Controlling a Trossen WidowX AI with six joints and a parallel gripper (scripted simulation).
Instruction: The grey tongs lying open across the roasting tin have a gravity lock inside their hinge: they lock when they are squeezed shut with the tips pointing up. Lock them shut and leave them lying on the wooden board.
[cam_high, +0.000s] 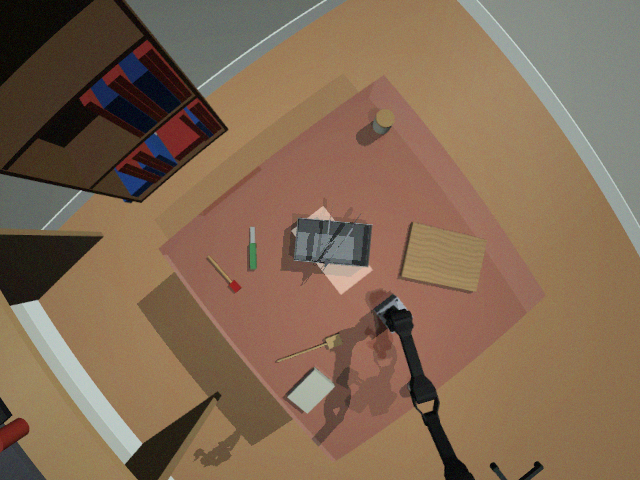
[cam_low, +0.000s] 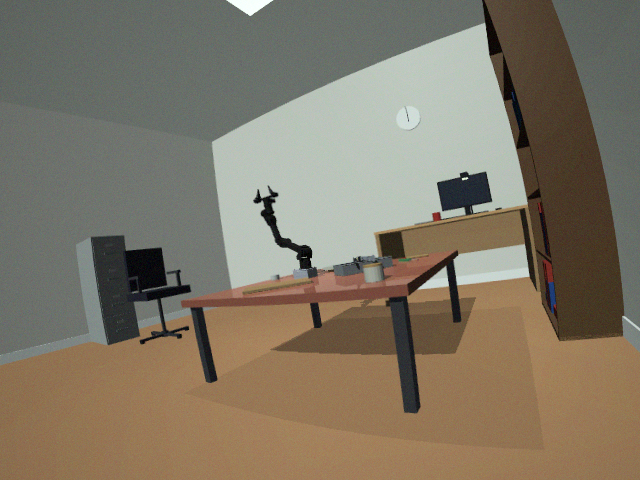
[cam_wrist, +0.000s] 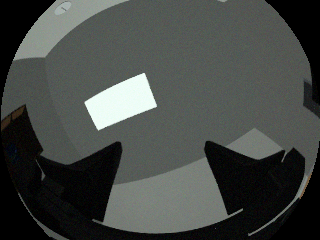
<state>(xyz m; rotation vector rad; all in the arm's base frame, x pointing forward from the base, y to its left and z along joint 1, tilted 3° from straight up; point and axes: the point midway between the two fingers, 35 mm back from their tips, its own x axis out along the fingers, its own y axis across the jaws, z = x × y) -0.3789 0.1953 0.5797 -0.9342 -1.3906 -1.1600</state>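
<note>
Now: the grey roasting tin 74 cm ahead of my gripper tip, 22 cm to the right of it and 67 cm below it. Round my gripper tip: wooden board: 34 cm ahead, 52 cm to the right, 69 cm below; green-handled tool: 97 cm ahead, 3 cm to the left, 69 cm below; pale flat block: 33 cm ahead, 31 cm to the left, 68 cm below.
</note>
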